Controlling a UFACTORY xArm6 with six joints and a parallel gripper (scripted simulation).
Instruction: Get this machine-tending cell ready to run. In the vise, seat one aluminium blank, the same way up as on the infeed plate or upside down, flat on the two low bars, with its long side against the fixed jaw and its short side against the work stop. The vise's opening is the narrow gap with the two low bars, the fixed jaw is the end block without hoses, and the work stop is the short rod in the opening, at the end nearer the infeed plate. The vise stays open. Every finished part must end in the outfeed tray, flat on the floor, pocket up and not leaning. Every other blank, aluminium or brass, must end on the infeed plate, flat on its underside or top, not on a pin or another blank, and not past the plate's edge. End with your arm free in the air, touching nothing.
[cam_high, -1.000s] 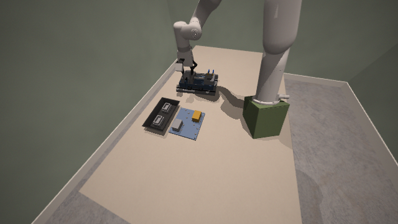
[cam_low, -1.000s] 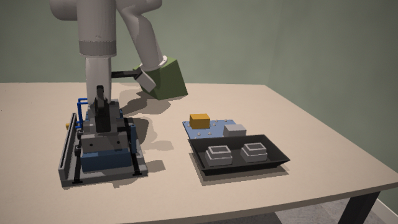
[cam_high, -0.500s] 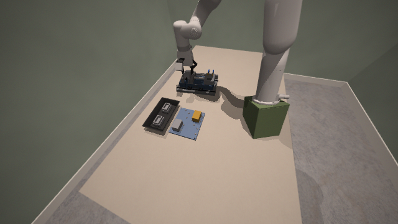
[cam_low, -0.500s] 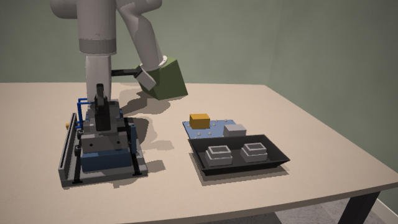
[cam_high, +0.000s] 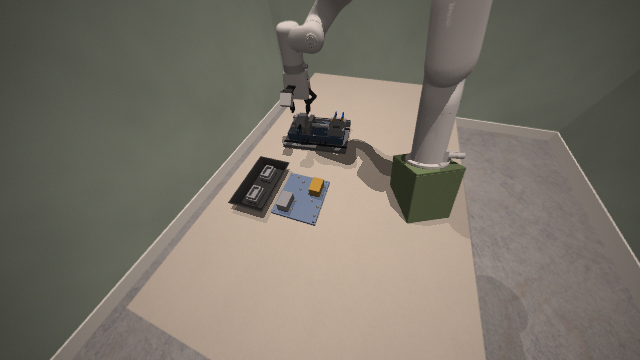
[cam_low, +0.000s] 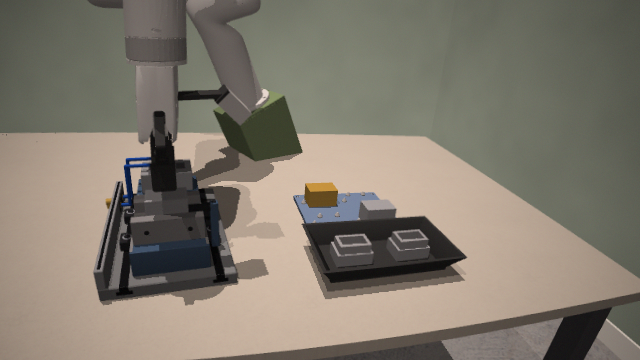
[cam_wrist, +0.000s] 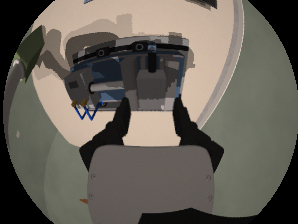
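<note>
The vise is 11 cm below my hand, 7 cm behind it and 1 cm to the right of it. From my hand the other things lie so: brass blank (29 cm to the left, 16 cm behind, 13 cm below).
</note>
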